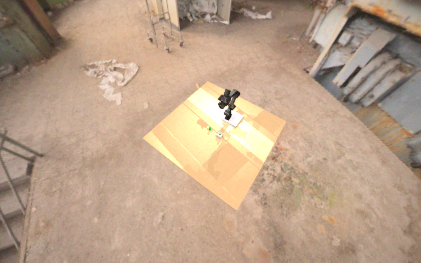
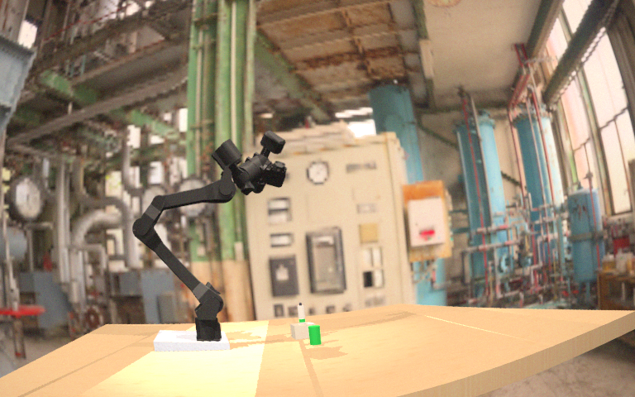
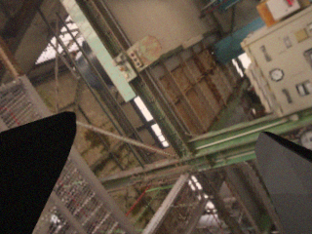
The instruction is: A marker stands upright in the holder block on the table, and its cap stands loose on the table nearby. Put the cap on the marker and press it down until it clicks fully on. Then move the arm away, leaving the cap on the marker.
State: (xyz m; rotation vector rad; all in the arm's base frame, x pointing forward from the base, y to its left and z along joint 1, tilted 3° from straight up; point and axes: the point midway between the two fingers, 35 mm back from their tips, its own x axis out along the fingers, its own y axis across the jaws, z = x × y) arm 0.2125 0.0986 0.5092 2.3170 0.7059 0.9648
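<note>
Now: the green cap 52 cm below my gripper tip, 19 cm to the right of it and 1 cm ahead of it. Also, from my gripper tip: white marker: 46 cm below, 4 cm to the right, 2 cm ahead; then holder block: 52 cm below, 4 cm to the right, 2 cm ahead.
</note>
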